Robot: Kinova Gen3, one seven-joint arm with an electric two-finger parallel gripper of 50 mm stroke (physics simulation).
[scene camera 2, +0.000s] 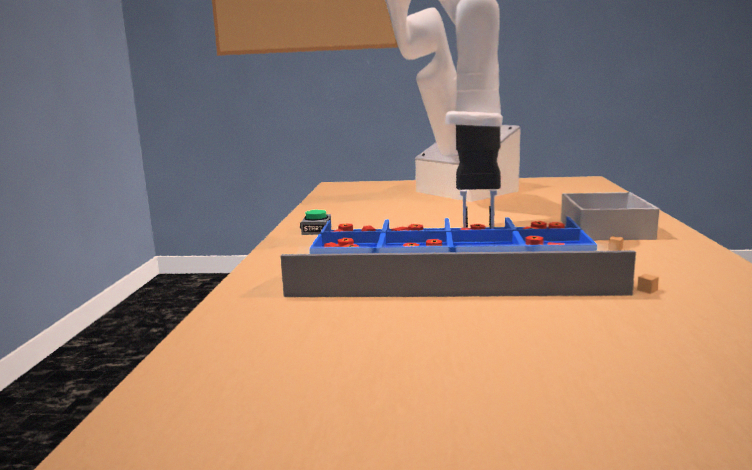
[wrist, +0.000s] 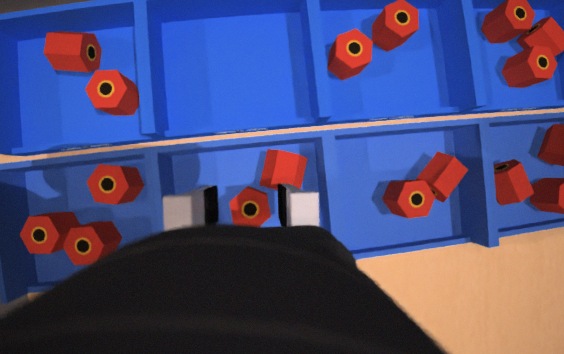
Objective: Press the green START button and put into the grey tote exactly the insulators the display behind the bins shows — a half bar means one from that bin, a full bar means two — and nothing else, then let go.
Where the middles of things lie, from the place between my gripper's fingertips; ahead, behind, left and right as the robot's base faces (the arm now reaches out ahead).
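With the grey tote [scene camera 2: 620,214] as my reference, my hand is 250 mm to the right of it and 60 mm beyond it.
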